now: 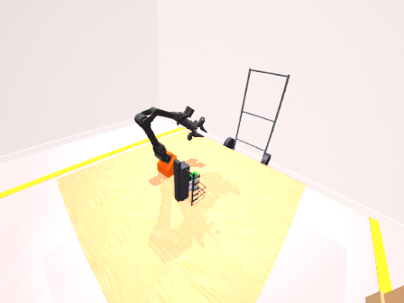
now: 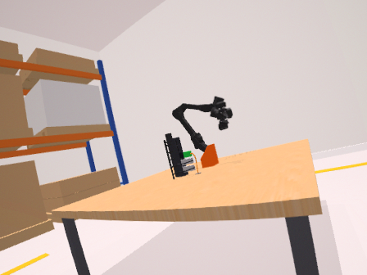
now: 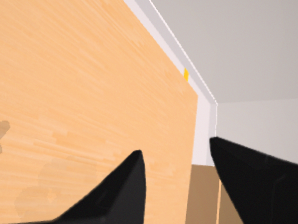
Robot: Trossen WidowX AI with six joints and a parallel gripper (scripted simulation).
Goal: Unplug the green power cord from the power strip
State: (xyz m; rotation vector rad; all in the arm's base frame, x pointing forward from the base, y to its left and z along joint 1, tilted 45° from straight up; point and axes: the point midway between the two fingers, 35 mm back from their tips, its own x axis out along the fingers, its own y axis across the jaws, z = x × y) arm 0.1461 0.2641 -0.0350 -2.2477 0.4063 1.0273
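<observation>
My gripper tip is 10 cm short of the green plug, 29 cm to the left of it and 13 cm above it.
</observation>
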